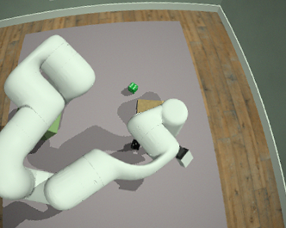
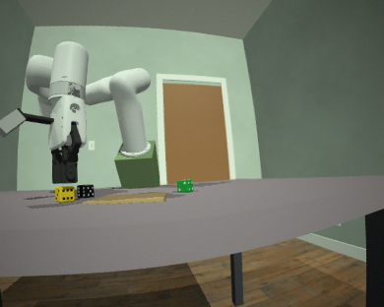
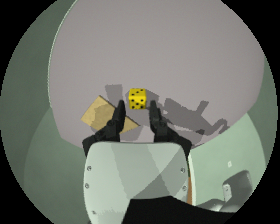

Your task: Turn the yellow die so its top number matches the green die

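Right now the yellow die is 40 mm below my hand. From my hand the other things lie so: green die (240 mm to the left, 120 mm behind, 40 mm below); black die (80 mm behind, 40 mm below); mat (130 mm to the left, 50 mm below, 20 mm behind).
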